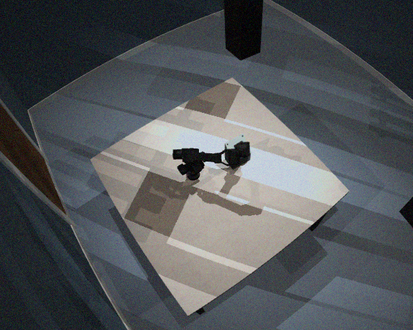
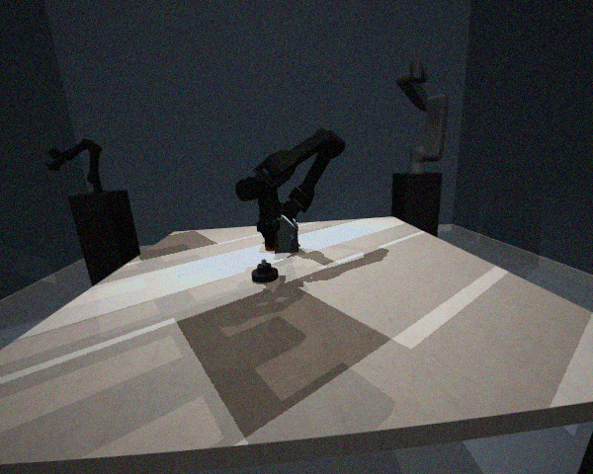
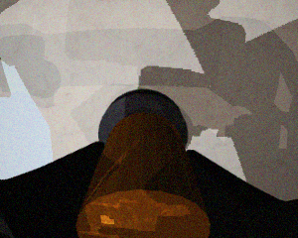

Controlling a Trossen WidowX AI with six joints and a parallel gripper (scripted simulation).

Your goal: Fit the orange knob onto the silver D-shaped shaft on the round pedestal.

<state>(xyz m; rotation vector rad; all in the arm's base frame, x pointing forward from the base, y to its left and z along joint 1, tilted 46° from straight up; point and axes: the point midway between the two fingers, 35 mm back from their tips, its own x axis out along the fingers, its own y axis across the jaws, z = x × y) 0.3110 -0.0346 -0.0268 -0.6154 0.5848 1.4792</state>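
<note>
The round pedestal is 3 cm to the right of my gripper tip and 7 cm below it. From my gripper tip the other things lie so: orange knob 3 cm above.
</note>
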